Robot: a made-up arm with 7 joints. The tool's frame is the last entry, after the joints.
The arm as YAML. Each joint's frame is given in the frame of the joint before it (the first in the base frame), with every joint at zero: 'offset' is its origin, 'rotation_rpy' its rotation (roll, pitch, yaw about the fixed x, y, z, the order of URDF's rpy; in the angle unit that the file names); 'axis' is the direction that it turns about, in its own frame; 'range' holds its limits. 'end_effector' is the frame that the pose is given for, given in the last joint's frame.
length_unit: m
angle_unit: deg
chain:
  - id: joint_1
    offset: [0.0, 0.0, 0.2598]
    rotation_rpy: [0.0, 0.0, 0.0]
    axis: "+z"
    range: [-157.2, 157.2]
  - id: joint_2
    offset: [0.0, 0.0, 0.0]
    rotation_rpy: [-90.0, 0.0, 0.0]
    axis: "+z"
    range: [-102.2, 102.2]
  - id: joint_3
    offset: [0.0, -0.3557, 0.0]
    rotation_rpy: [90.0, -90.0, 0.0]
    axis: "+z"
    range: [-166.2, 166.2]
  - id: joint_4
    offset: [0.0, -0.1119, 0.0]
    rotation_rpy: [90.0, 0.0, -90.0]
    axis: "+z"
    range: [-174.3, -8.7]
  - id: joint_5
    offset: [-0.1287, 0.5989, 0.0]
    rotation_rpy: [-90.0, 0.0, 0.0]
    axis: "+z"
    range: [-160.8, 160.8]
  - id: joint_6
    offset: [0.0, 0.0, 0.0]
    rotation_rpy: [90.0, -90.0, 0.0]
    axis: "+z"
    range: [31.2, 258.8]
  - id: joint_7
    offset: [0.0, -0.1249, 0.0]
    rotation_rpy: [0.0, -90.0, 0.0]
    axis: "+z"
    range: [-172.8, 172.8]
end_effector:
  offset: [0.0, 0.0, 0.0]
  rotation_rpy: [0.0, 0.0, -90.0]
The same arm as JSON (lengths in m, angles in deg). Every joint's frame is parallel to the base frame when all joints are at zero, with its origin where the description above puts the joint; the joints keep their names.
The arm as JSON. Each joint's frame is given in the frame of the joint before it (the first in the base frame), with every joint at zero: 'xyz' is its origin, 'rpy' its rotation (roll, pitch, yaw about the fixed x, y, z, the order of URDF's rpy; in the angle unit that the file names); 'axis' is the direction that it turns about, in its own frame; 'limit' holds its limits. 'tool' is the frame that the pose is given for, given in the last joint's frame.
{"units": {"length": "m", "angle": "deg"}, "joints": [{"name": "joint_1", "type": "revolute", "origin": {"xyz": [0.0, 0.0, 0.2598], "rpy": [0.0, 0.0, 0.0]}, "axis": [0.0, 0.0, 1.0], "limit": {"lower": -157.2, "upper": 157.2}}, {"name": "joint_2", "type": "revolute", "origin": {"xyz": [0.0, 0.0, 0.0], "rpy": [0.0, 0.0, 0.0]}, "axis": [0.0, 1.0, 0.0], "limit": {"lower": -102.2, "upper": 102.2}}, {"name": "joint_3", "type": "revolute", "origin": {"xyz": [0.0, 0.0, 0.3557], "rpy": [0.0, 0.0, 0.0]}, "axis": [0.0, 0.0, 1.0], "limit": {"lower": -166.2, "upper": 166.2}}, {"name": "joint_4", "type": "revolute", "origin": {"xyz": [0.1119, 0.0, 0.0], "rpy": [0.0, 0.0, 0.0]}, "axis": [0.0, -1.0, 0.0], "limit": {"lower": -174.3, "upper": -8.7}}, {"name": "joint_5", "type": "revolute", "origin": {"xyz": [-0.1287, 0.0, 0.5989], "rpy": [0.0, 0.0, 0.0]}, "axis": [0.0, 0.0, 1.0], "limit": {"lower": -160.8, "upper": 160.8}}, {"name": "joint_6", "type": "revolute", "origin": {"xyz": [0.0, 0.0, 0.0], "rpy": [0.0, 0.0, 0.0]}, "axis": [0.0, -1.0, 0.0], "limit": {"lower": 31.2, "upper": 258.8}}, {"name": "joint_7", "type": "revolute", "origin": {"xyz": [0.1249, 0.0, 0.0], "rpy": [0.0, 0.0, 0.0]}, "axis": [0.0, 0.0, -1.0], "limit": {"lower": -172.8, "upper": 172.8}}], "tool": {"origin": {"xyz": [0.0, 0.0, 0.0], "rpy": [180.0, 0.0, 0.0]}}}
